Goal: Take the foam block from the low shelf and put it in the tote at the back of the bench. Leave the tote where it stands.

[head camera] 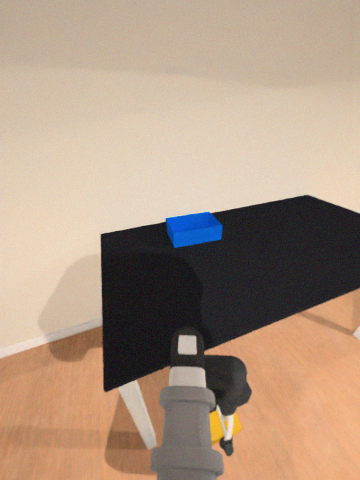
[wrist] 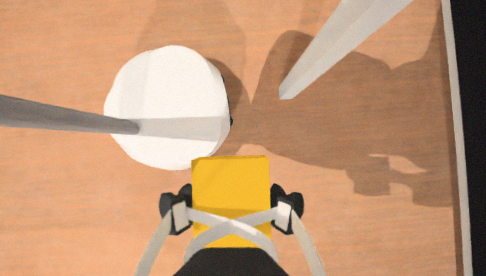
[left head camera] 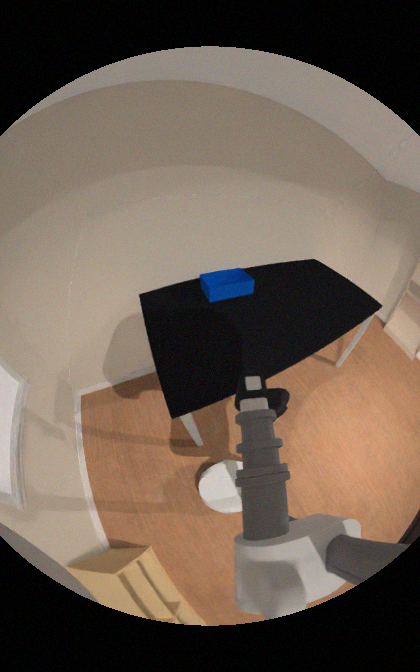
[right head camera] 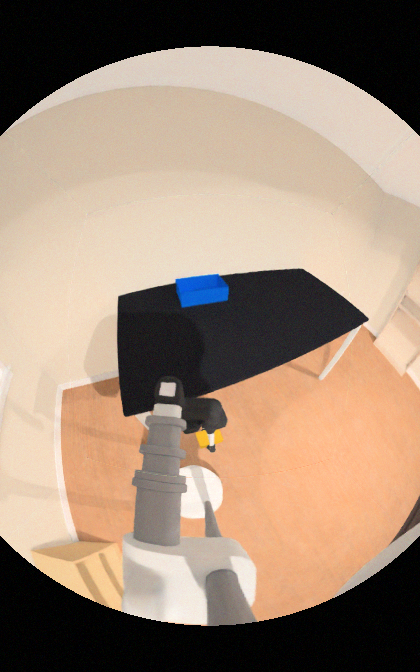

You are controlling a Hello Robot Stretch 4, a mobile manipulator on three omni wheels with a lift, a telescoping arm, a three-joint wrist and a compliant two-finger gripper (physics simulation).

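Places are measured from the robot's base along level axes (x ahead, y left, z up), in centimetres.
Pixels of known places: gripper, fingertip midpoint: (head camera: 218, 425) (wrist: 232, 199); robot's base, link origin: (wrist: 178, 113).
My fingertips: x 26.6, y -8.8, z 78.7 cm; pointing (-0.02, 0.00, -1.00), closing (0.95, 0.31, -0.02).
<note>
For each thing: its top centre in the pictures, then the offset to it from my fingertips. "spot": a spot on its surface instead. Level surfaces: height alone.
- yellow foam block, top centre: (wrist: 231, 217) (head camera: 221, 419) dz +4.2, dx +0.2, dy -0.4 cm
- blue tote, top centre: (head camera: 193, 221) dz +19.9, dx +86.7, dy +6.0 cm
- black bench, surface height: dz +9.9 cm
- white bench leg, surface spot: (wrist: 345, 45) spot: dz -21.7, dx +11.6, dy +27.6 cm
The yellow foam block (head camera: 216, 427) (right head camera: 202, 438) (wrist: 230, 185) is between the two fingertips of my gripper (wrist: 232, 199), one pressed to each side. My gripper is shut on it. In the head camera view the block hangs over the floor, outside the bench's front edge, partly hidden by the wrist; it does not show in the left head view. The blue tote (head camera: 195, 236) (left head camera: 230, 290) (right head camera: 204, 296) stands upright at the back of the black bench (head camera: 280, 260) (left head camera: 300, 310) (right head camera: 280, 320), left of its middle. The low wooden shelf (left head camera: 110, 560) (right head camera: 75, 551) is at the lower left.
My white round base (left head camera: 220, 487) (right head camera: 191, 495) (wrist: 165, 85) is on the floor. A white bench leg (head camera: 137, 415) (left head camera: 192, 430) (wrist: 345, 45) stands under the bench's near left corner. In the wrist view the bench's edge runs down the right side. A pale shelf unit is at the far right.
</note>
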